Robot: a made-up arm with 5 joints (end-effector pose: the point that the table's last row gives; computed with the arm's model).
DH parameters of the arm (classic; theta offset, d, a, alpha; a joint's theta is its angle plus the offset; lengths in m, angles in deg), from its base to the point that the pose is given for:
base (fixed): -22.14 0 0.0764 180
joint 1: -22.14 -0.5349 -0.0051 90
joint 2: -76.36 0 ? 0
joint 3: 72.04 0 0.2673 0
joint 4: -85.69 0.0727 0.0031 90
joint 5: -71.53 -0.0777 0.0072 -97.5
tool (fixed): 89.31 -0.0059 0 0
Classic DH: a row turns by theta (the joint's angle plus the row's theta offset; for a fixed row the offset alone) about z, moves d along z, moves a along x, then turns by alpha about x.
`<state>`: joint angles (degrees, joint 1 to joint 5).
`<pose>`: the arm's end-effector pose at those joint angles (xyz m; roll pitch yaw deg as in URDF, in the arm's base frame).
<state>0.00 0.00 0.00 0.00 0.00</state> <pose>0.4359 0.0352 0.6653 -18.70 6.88 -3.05</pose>
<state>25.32 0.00 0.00 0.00 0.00</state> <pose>0.4282 -0.1271 0.6653 -18.70 6.88 -28.37</pose>
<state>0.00 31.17 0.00 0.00 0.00</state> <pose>0.4500 0.0352 0.4548 -20.70 38.00 -3.84</pose>
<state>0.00 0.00 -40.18 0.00 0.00</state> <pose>0.3420 0.0352 0.8822 -16.35 -33.24 -3.62</pose>
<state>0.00 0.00 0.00 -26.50 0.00</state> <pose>0.4279 0.0352 0.6996 -17.26 -19.58 -3.21</pose>
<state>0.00 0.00 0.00 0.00 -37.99</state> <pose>0.4359 0.0391 0.6606 19.59 7.29 1.86</pose>
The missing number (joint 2, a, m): 0.1136
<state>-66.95 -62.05 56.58 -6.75 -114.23</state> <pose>0.0954 0.2316 0.6687 94.08 -12.19 74.66</pose>
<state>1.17 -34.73 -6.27 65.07 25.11</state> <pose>0.2858 0.0303 0.8031 -46.51 28.88 -7.64</pose>
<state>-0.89 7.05 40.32 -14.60 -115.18</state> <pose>0.3627 0.0551 0.4142 101.46 32.25 9.80</pose>
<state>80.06 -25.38 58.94 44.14 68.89</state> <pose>0.1762 -0.2451 0.4425 -117.67 75.31 -111.14</pose>
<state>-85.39 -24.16 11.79 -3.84 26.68</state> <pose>0.0318 0.2783 0.7488 -43.78 -11.35 79.48</pose>
